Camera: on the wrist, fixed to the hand. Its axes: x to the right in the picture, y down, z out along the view.
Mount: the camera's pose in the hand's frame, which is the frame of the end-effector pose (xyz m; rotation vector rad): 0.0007 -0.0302 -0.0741 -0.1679 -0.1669 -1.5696
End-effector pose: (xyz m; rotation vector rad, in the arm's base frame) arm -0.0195 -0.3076 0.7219 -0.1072 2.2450 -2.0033
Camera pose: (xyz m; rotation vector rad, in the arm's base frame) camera -0.0319 -0.2383 0.7600 1.5507 -1.3908 1.1624
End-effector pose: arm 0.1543 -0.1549 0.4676 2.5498 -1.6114 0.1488
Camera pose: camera 0.1805 -0.1312 0.5394 2.8526 0.6275 -0.3300
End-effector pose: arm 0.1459 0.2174 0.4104 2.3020 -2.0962 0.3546
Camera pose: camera 0.1637 0.2315 0.4871 2.9620 0.1190 -0.0863
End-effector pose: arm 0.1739 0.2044 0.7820 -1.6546 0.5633 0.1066
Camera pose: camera 0.1687 0.1353 0.8221 -1.8027 -0.9656 -0.8565
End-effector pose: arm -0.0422 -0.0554 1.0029 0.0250 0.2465 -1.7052
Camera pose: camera -0.0812 -0.0391 0.9349 0.5261 -0.2769 2.9548
